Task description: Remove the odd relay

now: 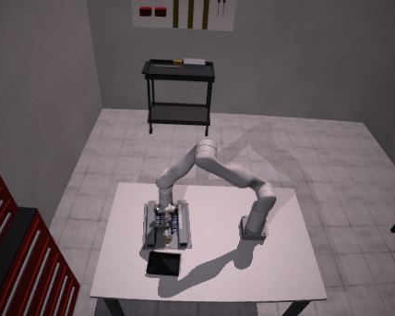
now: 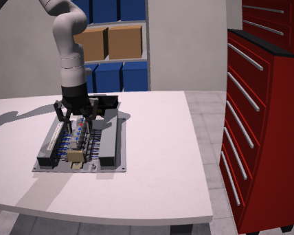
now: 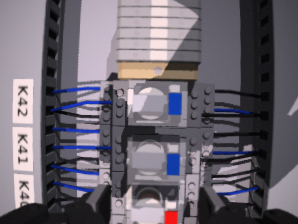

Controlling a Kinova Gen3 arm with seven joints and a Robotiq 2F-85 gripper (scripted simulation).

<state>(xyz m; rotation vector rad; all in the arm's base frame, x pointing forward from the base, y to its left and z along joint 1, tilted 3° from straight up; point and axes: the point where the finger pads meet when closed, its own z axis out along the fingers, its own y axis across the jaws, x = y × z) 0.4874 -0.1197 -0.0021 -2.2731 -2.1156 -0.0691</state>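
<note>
Now: hand 10 mm above the red-button relay. The rest, counted from my hand: black parts tray 270 mm to the left, 40 mm below, 40 mm ahead.
</note>
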